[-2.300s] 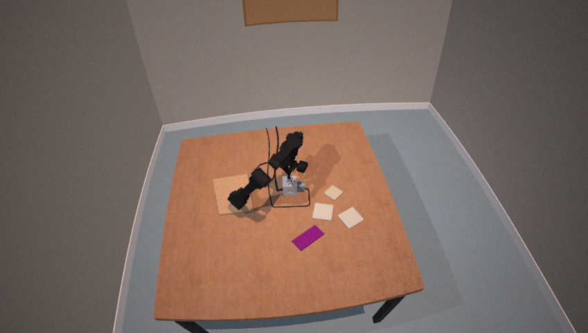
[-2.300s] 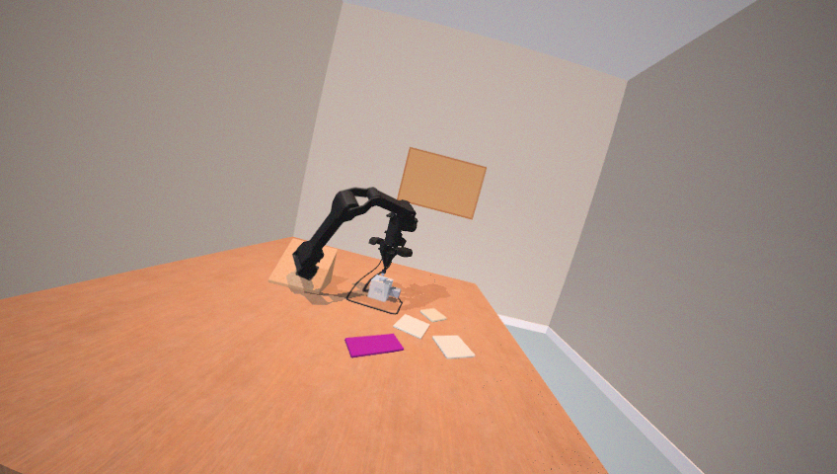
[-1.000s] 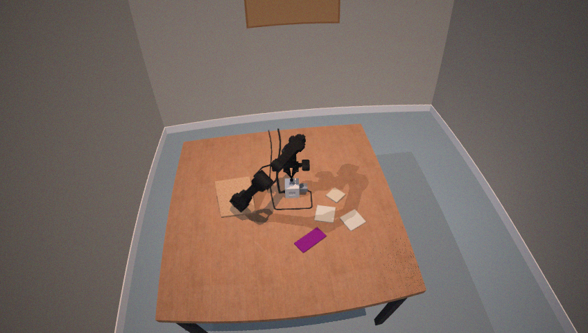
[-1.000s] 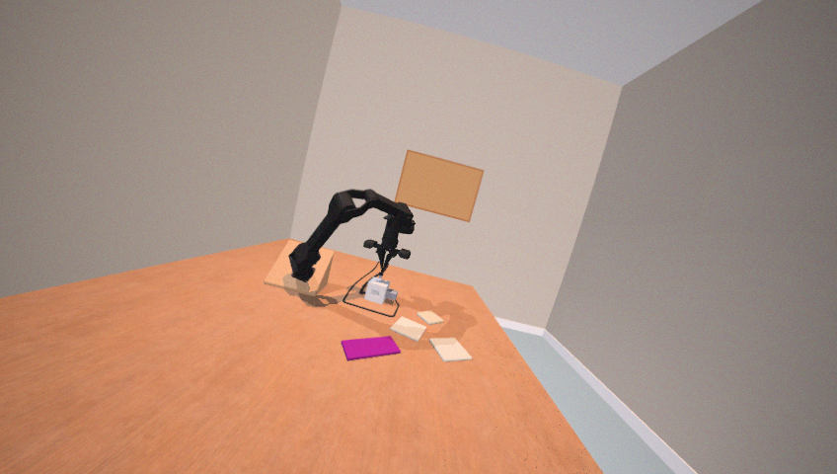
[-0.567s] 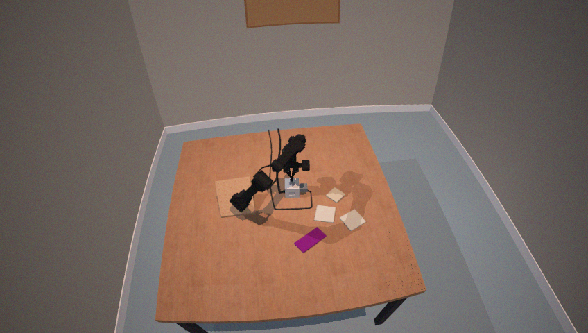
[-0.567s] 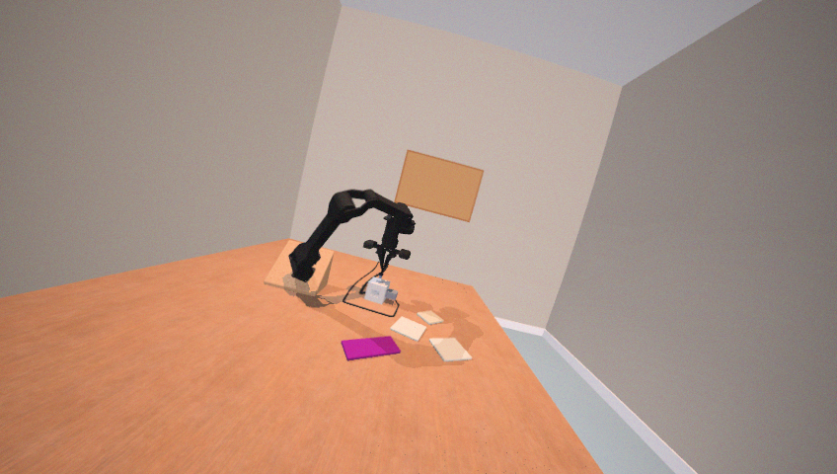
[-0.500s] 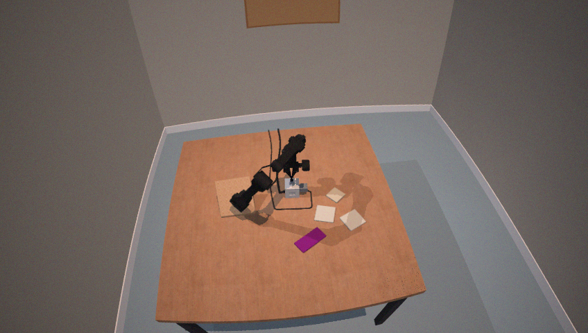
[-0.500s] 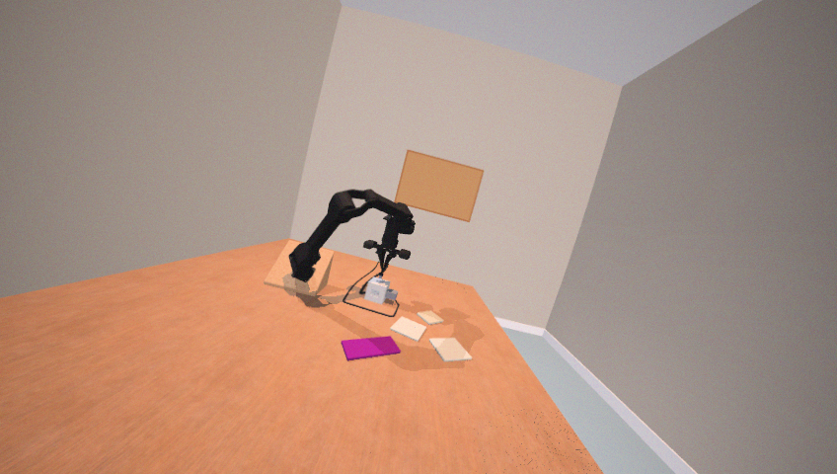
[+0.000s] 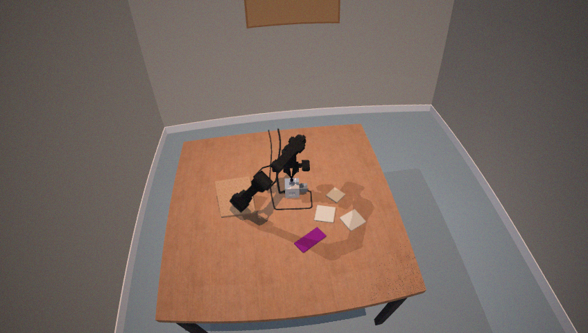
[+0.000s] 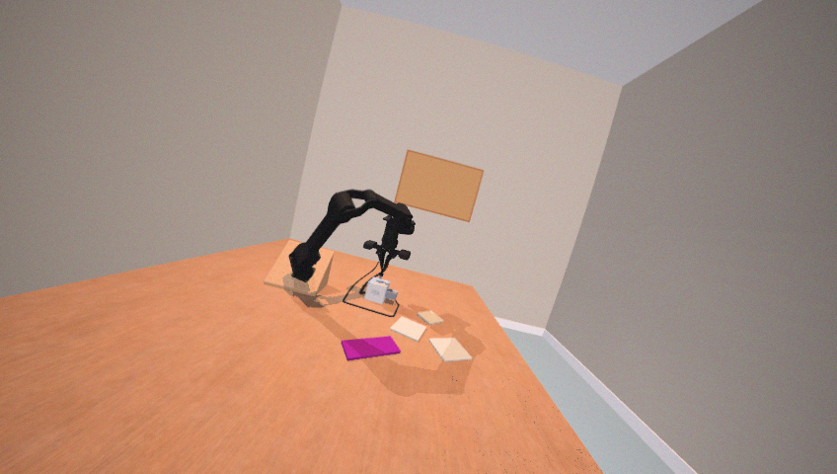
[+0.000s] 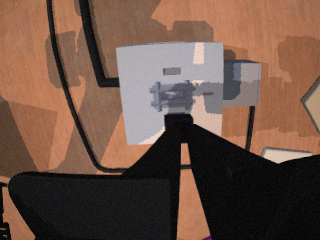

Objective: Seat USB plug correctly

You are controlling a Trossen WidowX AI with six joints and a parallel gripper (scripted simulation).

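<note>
Now: the USB socket 6 cm below my gripper tip. The rest, counted from my gripper tip: magenta card: 32 cm to the right, 13 cm below, 7 cm ahead; USB plug: 2 cm below.
</note>
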